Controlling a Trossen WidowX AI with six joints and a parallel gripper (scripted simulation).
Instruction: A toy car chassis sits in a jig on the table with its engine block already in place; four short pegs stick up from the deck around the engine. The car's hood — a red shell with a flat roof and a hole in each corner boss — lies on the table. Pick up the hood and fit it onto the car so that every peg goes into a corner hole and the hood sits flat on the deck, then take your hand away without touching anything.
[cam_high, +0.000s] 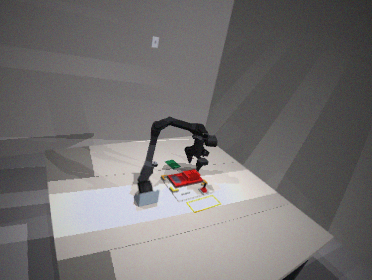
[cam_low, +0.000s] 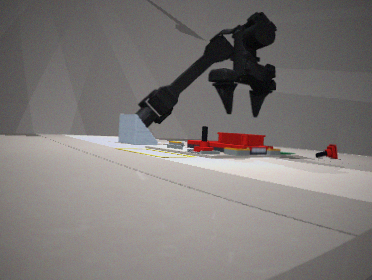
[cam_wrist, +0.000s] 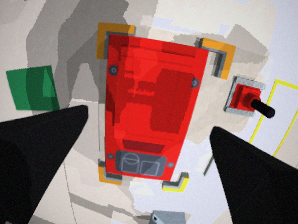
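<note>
Right now my gripper tip is 5 cm above the hood. Round my gripper tip: engine block: 7 cm below, 1 cm to the left; then green patch: 19 cm to the left, 9 cm below, 2 cm behind.
</note>
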